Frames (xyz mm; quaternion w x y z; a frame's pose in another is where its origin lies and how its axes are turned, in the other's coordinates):
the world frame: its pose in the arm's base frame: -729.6 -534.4 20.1 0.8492 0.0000 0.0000 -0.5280
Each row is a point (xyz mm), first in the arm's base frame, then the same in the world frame.
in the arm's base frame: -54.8 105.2 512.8
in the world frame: -275.1 888.1 492.7
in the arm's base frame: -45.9 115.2 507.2
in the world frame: -280.1 900.5 487.1
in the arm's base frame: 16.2 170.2 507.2
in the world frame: -302.0 980.6 487.1
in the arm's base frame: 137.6 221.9 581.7
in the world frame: -294.6 1112.3 561.6
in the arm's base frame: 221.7 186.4 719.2
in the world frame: -225.6 1172.0 699.1
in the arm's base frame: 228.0 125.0 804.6
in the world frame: -167.7 1150.5 784.5
